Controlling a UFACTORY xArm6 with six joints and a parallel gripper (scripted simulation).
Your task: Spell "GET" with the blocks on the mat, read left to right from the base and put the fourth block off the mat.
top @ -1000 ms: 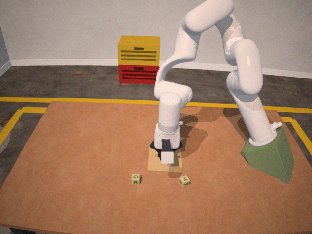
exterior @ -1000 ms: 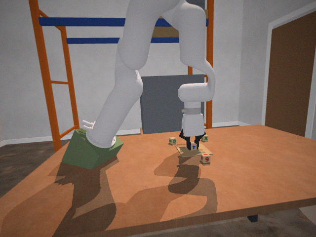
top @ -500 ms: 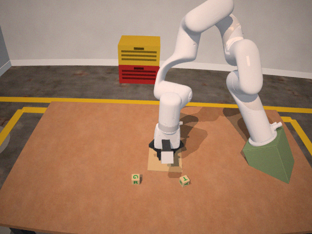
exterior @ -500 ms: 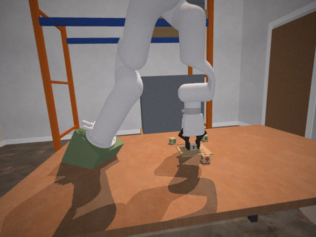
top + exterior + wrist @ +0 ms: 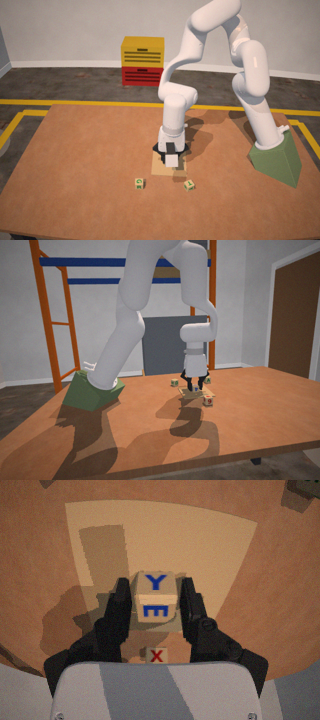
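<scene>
Right now my hand is 1 cm above the e block. The rest, counted from my hand: tan mat: 3 cm below; t block: 14 cm to the left, 5 cm behind, 2 cm below; red-lettered block: 13 cm to the right, 2 cm below, 1 cm behind.
</scene>
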